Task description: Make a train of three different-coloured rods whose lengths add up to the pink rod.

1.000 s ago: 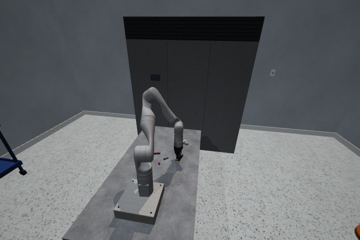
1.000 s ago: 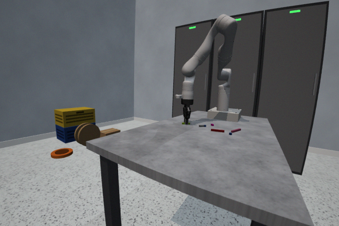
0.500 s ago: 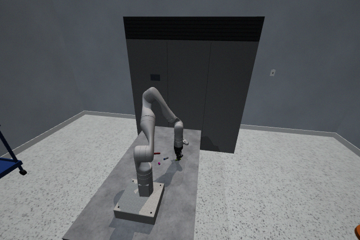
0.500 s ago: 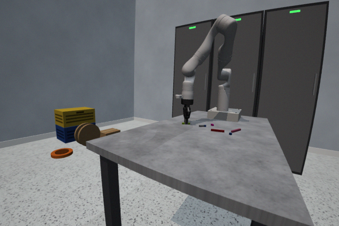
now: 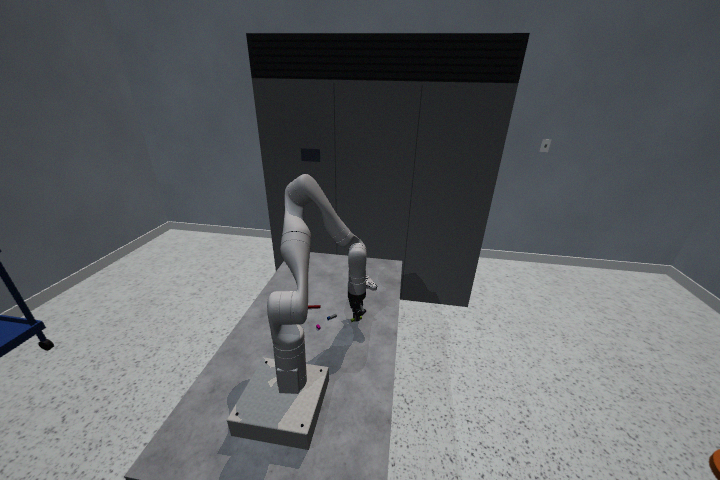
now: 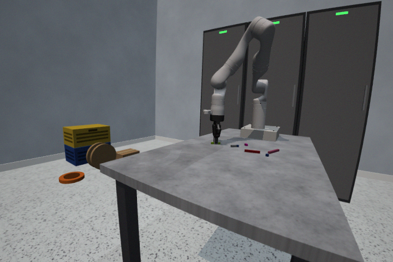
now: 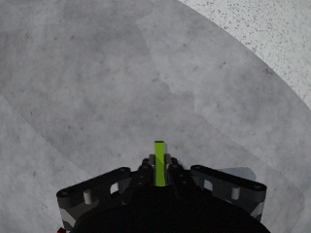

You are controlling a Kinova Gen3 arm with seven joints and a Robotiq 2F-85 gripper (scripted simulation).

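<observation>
The grey rod lies 100 mm to the left of my hand, 10 mm below it and 10 mm ahead of it. From my hand the other things lie so: magenta rod: 160 mm to the left, 60 mm behind, 10 mm below; then red rod: 200 mm to the left, 70 mm ahead, 10 mm below; then lime rod: 10 mm below.
</observation>
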